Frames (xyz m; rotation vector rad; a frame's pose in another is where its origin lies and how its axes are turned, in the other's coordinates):
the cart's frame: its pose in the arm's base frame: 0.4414 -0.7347 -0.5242 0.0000 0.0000 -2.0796
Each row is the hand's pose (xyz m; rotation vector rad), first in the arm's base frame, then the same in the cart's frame.
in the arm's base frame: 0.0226 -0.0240 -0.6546 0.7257 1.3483 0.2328
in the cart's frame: -0.4167 -0.7120 -0.1304 -0.9668 1.5911 1.8034
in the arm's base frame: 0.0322 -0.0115 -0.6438 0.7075 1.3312 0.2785
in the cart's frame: -0.4323 -0.7097 -0.1196 -0.9697 1.5770 1.8590
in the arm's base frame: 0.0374 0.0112 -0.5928 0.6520 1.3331 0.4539
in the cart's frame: -0.4546 -0.7162 -0.0686 -1.0422 1.5738 2.0270
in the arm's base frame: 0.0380 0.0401 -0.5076 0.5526 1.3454 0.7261
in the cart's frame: -0.4801 -0.7297 0.0166 -1.1844 1.5578 2.2800
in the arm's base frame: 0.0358 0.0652 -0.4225 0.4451 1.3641 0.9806
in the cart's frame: -0.5010 -0.7439 0.1017 1.2766 -1.4427 -2.3676
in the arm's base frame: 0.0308 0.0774 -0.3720 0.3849 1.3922 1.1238
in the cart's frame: -0.5092 -0.7542 0.1522 1.2793 -1.3191 -2.2684
